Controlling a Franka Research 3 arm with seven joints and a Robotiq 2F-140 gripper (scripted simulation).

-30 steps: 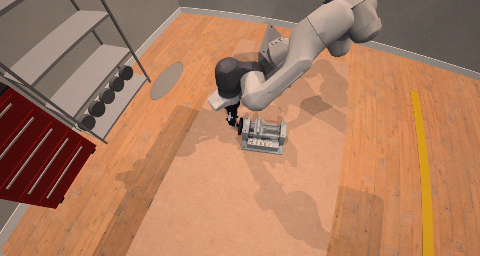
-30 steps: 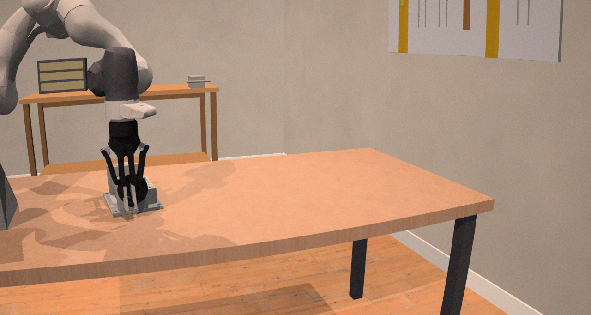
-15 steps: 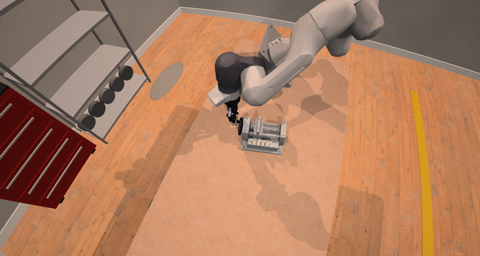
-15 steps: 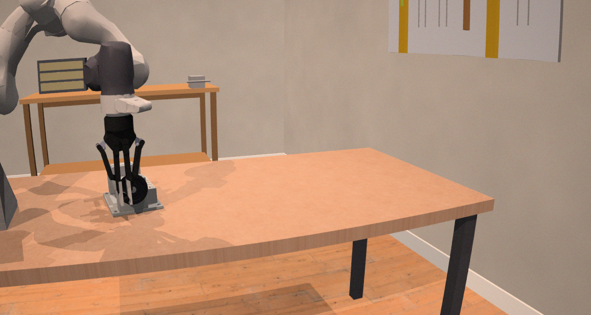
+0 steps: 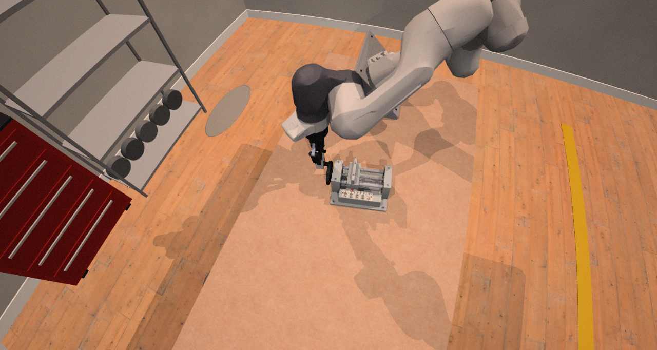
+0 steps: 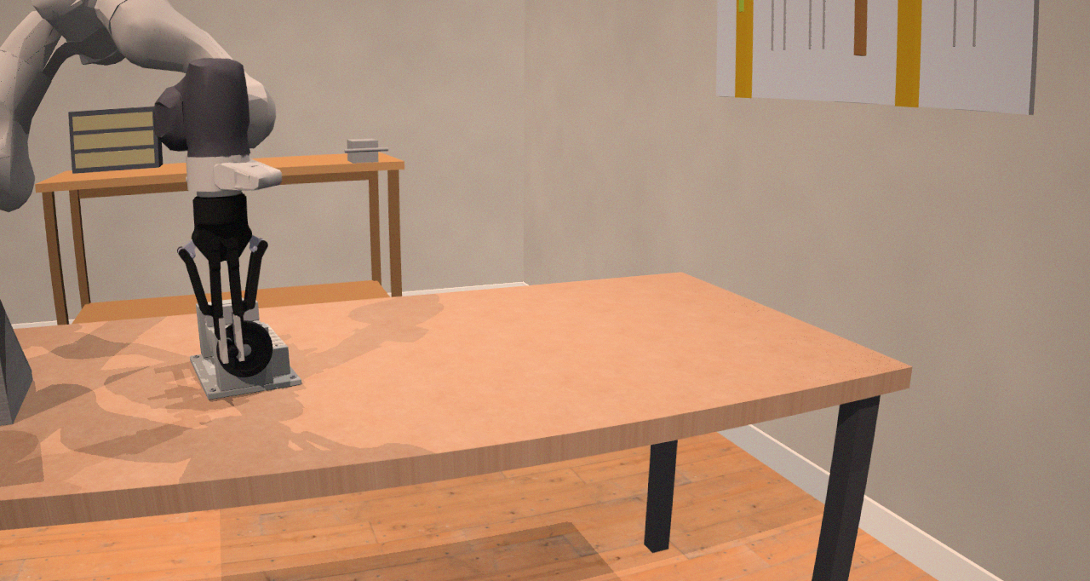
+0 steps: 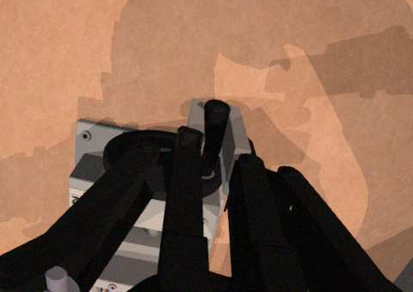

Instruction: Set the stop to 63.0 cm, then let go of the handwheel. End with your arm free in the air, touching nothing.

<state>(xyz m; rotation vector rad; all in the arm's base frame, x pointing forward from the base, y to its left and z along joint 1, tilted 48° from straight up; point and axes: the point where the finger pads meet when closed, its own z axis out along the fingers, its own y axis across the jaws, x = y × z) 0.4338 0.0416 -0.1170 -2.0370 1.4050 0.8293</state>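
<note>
The black handwheel is 2 cm to the left of my hand and 2 cm below it. Also, from my hand: sliding stop: 13 cm to the left, 2 cm below.
</note>
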